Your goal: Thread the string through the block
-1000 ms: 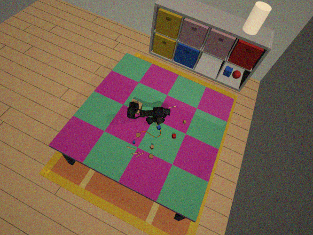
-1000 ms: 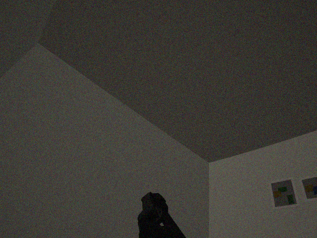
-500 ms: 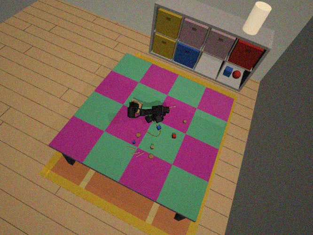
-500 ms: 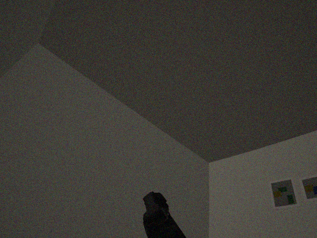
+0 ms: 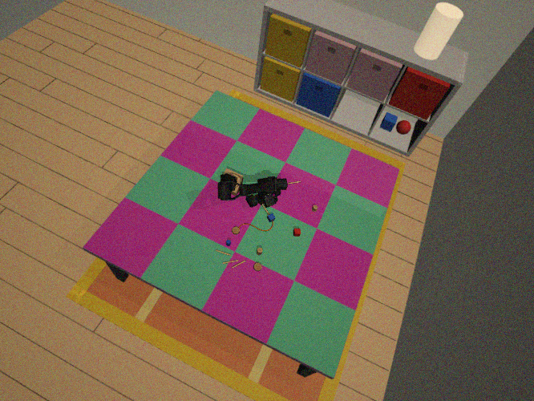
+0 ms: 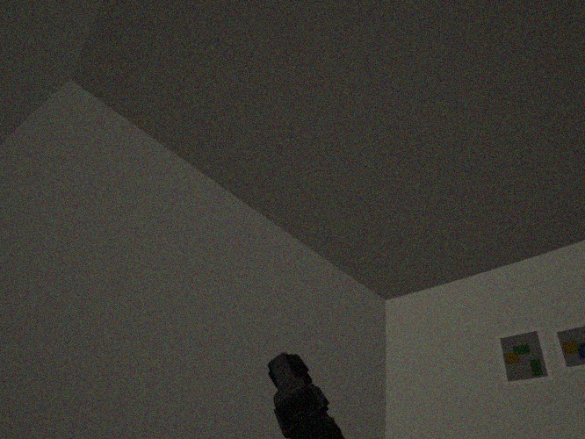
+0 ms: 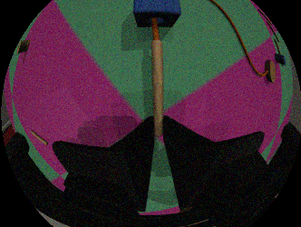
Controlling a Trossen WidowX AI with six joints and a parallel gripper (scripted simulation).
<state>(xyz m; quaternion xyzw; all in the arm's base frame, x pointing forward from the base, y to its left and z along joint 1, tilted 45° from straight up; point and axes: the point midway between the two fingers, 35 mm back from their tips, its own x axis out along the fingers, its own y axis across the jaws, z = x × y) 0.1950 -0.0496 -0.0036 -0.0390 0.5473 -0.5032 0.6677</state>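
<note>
Right now the blue cube is 8 cm ahead of my gripper tip, 6 cm to the right of it and 1 cm above it. Also, from my gripper tip: thin wooden stick: 3 cm ahead, 3 cm to the right, 1 cm above; round wooden button: 7 cm behind, 20 cm to the right; red cube: 23 cm ahead, 9 cm to the right, 1 cm above.
</note>
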